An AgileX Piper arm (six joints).
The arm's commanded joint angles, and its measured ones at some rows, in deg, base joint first. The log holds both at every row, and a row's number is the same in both.
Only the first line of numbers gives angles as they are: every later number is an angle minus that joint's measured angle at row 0.
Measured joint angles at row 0:
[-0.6, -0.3, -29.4, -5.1, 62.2, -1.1]
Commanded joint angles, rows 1 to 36:
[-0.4, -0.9, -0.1, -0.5, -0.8, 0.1]
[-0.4, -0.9, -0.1, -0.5, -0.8, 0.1]
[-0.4, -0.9, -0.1, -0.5, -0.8, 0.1]
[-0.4, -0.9, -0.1, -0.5, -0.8, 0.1]
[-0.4, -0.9, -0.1, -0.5, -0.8, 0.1]
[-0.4, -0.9, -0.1, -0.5, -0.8, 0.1]
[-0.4, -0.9, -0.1, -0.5, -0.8, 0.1]
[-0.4, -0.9, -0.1, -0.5, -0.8, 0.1]
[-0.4, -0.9, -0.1, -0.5, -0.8, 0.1]
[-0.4, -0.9, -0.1, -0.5, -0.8, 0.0]
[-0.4, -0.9, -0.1, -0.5, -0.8, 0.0]
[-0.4, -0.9, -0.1, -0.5, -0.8, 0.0]
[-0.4, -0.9, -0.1, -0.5, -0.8, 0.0]
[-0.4, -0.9, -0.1, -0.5, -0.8, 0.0]
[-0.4, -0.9, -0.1, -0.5, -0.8, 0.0]
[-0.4, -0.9, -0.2, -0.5, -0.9, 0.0]
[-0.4, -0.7, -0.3, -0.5, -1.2, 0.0]
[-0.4, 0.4, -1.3, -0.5, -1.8, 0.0]
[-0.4, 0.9, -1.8, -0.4, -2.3, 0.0]
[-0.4, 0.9, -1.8, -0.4, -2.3, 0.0]
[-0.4, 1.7, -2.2, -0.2, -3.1, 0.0]
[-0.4, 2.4, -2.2, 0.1, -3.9, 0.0]
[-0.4, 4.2, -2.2, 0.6, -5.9, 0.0]
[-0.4, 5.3, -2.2, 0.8, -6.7, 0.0]
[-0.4, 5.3, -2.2, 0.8, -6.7, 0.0]
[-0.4, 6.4, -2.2, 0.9, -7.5, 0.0]
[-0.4, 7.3, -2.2, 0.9, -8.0, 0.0]
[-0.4, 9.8, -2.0, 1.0, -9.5, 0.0]
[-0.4, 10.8, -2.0, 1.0, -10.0, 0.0]
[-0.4, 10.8, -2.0, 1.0, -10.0, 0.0]
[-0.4, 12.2, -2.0, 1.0, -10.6, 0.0]
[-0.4, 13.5, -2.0, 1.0, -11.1, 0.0]
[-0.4, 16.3, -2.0, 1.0, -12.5, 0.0]
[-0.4, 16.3, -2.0, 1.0, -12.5, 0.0]
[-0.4, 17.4, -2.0, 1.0, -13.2, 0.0]
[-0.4, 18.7, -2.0, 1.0, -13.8, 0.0]
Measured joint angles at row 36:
[0.0, 15.7, -1.8, 1.0, -11.0, 0.0]
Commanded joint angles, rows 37 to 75:
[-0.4, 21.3, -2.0, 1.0, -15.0, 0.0]
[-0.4, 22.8, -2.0, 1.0, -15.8, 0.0]
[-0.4, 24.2, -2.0, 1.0, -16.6, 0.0]
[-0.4, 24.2, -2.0, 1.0, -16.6, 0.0]
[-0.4, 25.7, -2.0, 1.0, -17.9, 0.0]
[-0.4, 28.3, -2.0, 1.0, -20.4, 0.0]
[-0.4, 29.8, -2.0, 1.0, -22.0, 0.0]
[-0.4, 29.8, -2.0, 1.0, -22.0, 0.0]
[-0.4, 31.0, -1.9, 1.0, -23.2, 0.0]
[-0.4, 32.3, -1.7, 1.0, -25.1, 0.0]
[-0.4, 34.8, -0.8, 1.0, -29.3, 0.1]
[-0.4, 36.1, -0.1, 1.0, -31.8, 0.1]
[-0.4, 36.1, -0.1, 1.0, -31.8, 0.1]
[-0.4, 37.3, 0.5, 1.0, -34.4, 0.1]
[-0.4, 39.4, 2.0, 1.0, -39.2, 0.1]
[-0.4, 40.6, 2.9, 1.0, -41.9, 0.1]
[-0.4, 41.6, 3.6, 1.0, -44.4, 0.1]
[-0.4, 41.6, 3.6, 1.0, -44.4, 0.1]
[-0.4, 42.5, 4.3, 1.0, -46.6, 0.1]
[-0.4, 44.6, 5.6, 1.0, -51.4, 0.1]
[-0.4, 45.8, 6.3, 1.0, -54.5, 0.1]
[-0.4, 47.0, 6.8, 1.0, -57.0, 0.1]
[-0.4, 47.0, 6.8, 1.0, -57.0, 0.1]
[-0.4, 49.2, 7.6, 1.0, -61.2, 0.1]
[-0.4, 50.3, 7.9, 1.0, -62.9, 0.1]
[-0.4, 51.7, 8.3, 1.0, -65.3, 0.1]
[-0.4, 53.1, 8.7, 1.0, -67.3, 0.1]
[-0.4, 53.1, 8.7, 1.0, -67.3, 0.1]
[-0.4, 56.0, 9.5, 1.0, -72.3, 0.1]
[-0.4, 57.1, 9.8, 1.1, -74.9, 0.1]
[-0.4, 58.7, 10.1, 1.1, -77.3, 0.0]
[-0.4, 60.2, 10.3, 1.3, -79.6, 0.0]
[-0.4, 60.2, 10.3, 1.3, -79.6, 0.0]
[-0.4, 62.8, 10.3, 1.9, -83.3, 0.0]
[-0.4, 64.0, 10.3, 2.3, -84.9, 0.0]
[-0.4, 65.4, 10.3, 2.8, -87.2, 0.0]
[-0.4, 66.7, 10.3, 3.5, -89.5, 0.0]
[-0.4, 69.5, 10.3, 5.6, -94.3, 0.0]
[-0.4, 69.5, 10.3, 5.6, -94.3, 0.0]
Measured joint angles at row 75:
[0.0, 66.5, 10.3, 3.0, -86.8, 0.0]
